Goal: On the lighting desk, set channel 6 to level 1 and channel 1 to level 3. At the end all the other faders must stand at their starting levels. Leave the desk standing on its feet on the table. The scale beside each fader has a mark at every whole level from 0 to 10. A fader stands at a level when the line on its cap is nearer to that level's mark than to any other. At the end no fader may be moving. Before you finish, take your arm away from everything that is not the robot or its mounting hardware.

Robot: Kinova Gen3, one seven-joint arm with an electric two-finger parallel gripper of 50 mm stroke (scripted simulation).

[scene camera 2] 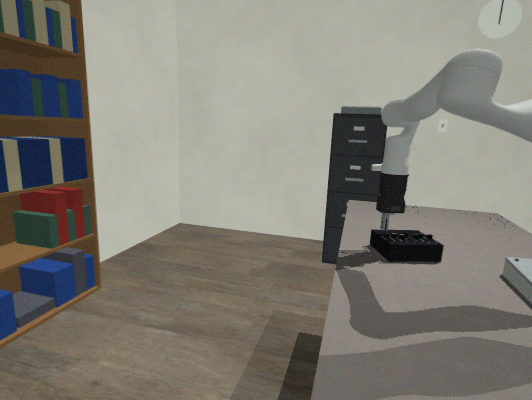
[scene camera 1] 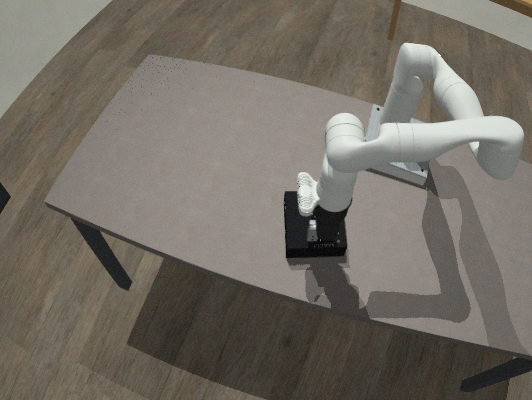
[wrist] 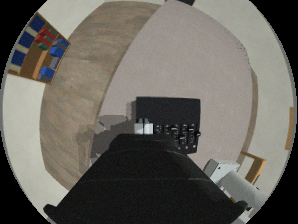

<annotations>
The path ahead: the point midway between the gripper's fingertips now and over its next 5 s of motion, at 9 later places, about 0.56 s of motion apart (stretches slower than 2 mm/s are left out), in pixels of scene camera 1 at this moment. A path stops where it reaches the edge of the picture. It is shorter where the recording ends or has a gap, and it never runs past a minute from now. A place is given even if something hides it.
My gripper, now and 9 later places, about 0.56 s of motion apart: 311,238; 311,240; 311,240; 312,240; 316,240; 318,240; 320,240; 321,240; 319,240; 320,234
</annotations>
